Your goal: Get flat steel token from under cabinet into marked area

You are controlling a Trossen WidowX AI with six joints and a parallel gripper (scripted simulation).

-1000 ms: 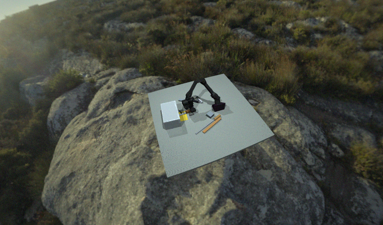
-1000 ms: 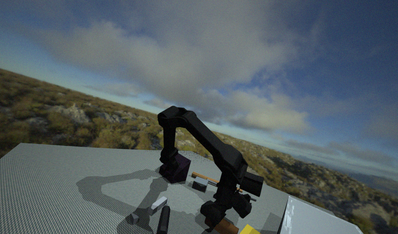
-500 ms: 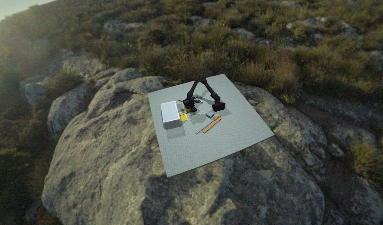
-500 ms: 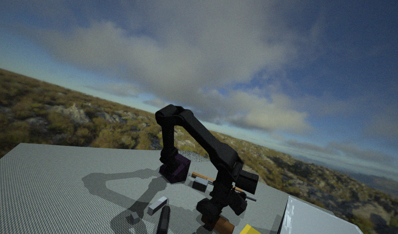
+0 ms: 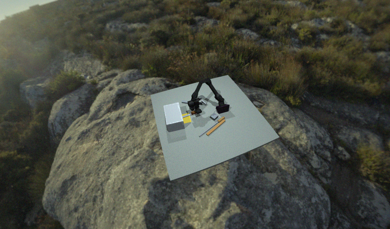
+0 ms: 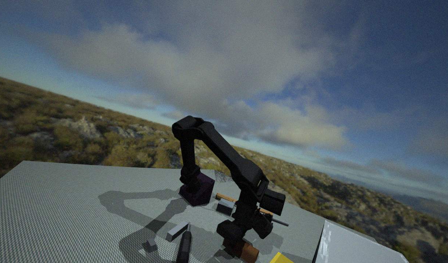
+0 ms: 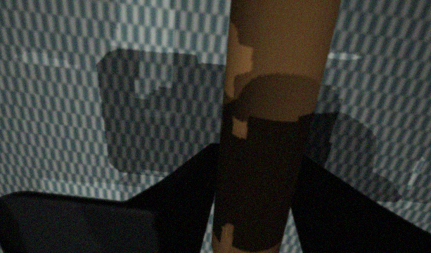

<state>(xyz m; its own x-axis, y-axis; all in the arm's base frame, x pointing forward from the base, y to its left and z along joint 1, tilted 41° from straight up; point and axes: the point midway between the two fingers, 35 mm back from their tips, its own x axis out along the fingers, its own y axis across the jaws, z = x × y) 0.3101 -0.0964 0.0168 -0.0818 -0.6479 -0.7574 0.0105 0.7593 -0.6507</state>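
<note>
Right now my gripper tip is 17 cm to the right of the grey block, 16 cm past it and 1 cm below it. The rest, counted from my gripper tip: grey bar: 15 cm behind, 11 cm to the right; small grey cube: 21 cm to the right, 14 cm behind; wooden stick: 31 cm to the left, 11 cm behind.
</note>
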